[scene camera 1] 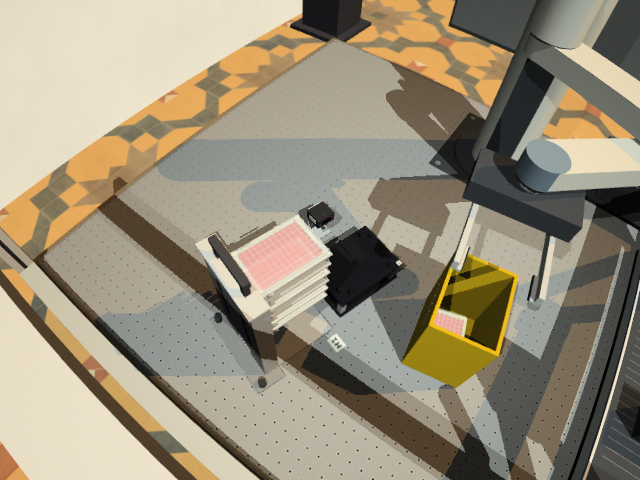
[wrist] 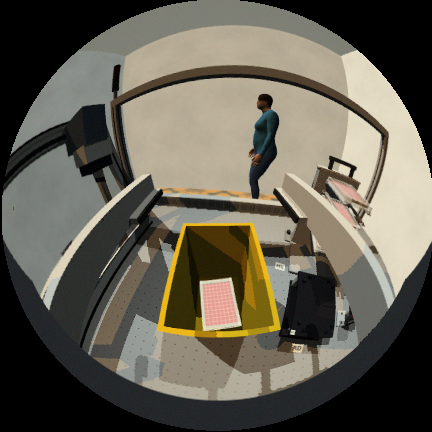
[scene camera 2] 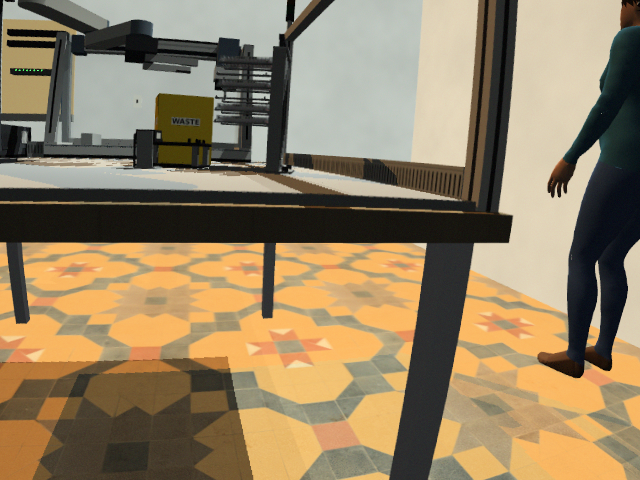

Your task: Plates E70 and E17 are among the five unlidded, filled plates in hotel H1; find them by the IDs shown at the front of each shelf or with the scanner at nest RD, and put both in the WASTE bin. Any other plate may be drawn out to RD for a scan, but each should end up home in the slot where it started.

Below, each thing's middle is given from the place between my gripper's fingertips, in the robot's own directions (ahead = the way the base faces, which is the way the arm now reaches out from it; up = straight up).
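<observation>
The black nest RD (scene camera 1: 358,263) is in my sight, and my gripper is 24 cm above it, 4 cm past it and 24 cm to the left of it. As for the hotel H1 (scene camera 1: 260,331), counted from my hand it is 31 cm to the right, 21 cm ahead and 15 cm below.
</observation>
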